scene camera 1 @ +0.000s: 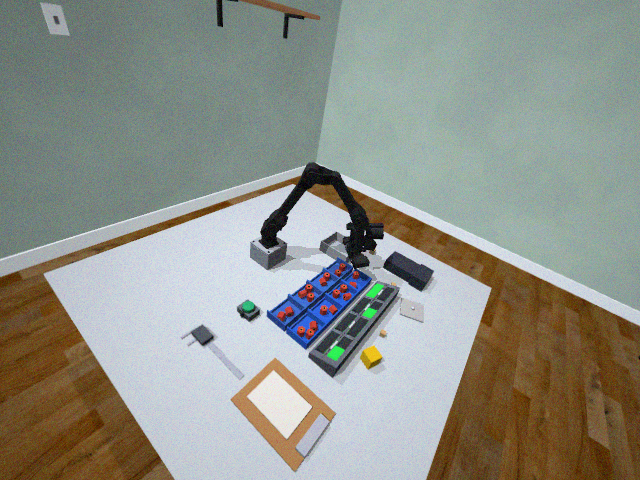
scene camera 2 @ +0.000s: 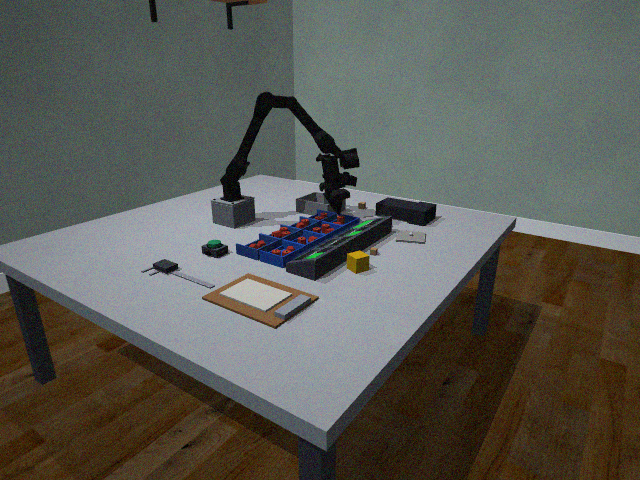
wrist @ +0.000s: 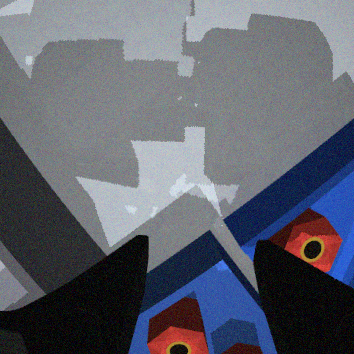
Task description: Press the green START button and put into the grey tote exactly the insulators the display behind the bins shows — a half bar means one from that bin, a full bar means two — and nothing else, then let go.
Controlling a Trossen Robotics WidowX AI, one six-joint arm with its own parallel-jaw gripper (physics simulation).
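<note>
My gripper (scene camera 1: 358, 263) (scene camera 2: 338, 210) (wrist: 201, 248) is partly open, pointing down just above the far end bin of the row beside the display. In the wrist view, a red insulator (wrist: 176, 337) and part of another lie in that bin, low between the fingers; an insulator (wrist: 320, 247) in the neighbouring bin is partly behind the right finger. The blue bins (scene camera 1: 306, 342) (scene camera 2: 264, 257) stand in two rows. The display (scene camera 1: 321, 362) (scene camera 2: 305, 269) (wrist: 37, 200) shows one longer and two shorter green bars. The grey tote (scene camera 1: 327, 248) (scene camera 2: 306, 206) is behind the gripper, its inside partly hidden. The green button (scene camera 1: 248, 306) (scene camera 2: 214, 242) is left of the bins.
A black box (scene camera 1: 408, 269) (scene camera 2: 405, 210) stands beyond the display. A yellow cube (scene camera 1: 371, 357) (scene camera 2: 357, 261), a small wooden cube (scene camera 1: 383, 333) (scene camera 2: 373, 251) and a flat plate (scene camera 1: 412, 310) (scene camera 2: 410, 237) lie right. A clipboard (scene camera 1: 258, 372) (scene camera 2: 217, 296) and caliper (scene camera 1: 202, 334) (scene camera 2: 165, 266) lie nearer.
</note>
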